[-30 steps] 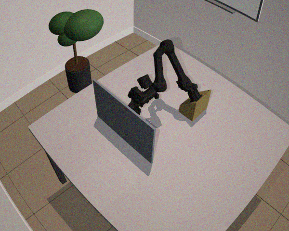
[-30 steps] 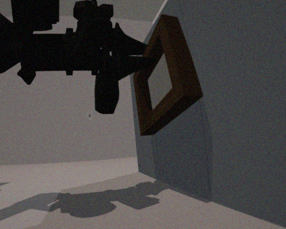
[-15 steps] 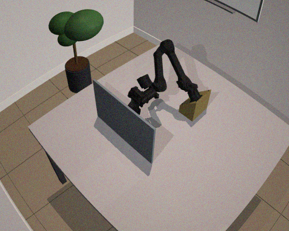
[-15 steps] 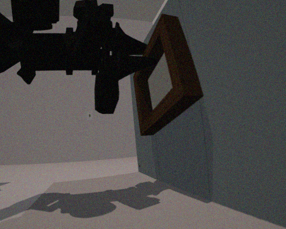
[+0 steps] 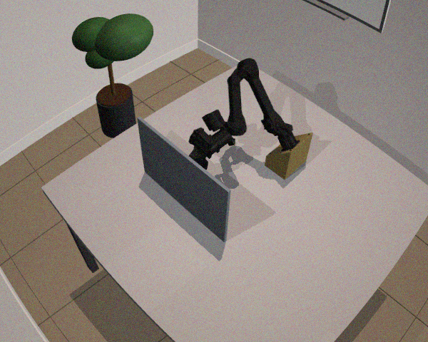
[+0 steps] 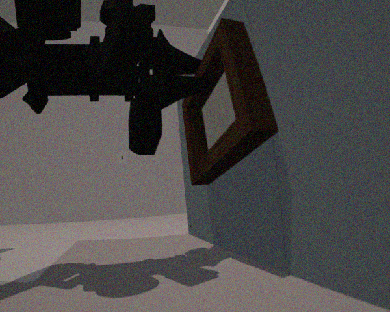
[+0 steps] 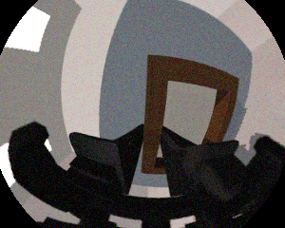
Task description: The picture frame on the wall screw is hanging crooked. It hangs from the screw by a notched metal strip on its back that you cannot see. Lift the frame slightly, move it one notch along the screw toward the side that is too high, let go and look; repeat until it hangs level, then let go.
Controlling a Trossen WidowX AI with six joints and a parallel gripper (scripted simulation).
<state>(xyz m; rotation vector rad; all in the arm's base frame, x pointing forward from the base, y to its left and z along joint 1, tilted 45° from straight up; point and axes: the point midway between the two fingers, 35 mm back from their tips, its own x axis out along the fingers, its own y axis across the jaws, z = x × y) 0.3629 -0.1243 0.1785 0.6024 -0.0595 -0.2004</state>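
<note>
My gripper tip is now 1 cm to the left of the brown wooden picture frame and 5 cm above it. From my gripper tip the other things lie so: dark grey wall panel: 1 cm ahead, 7 cm below.
</note>
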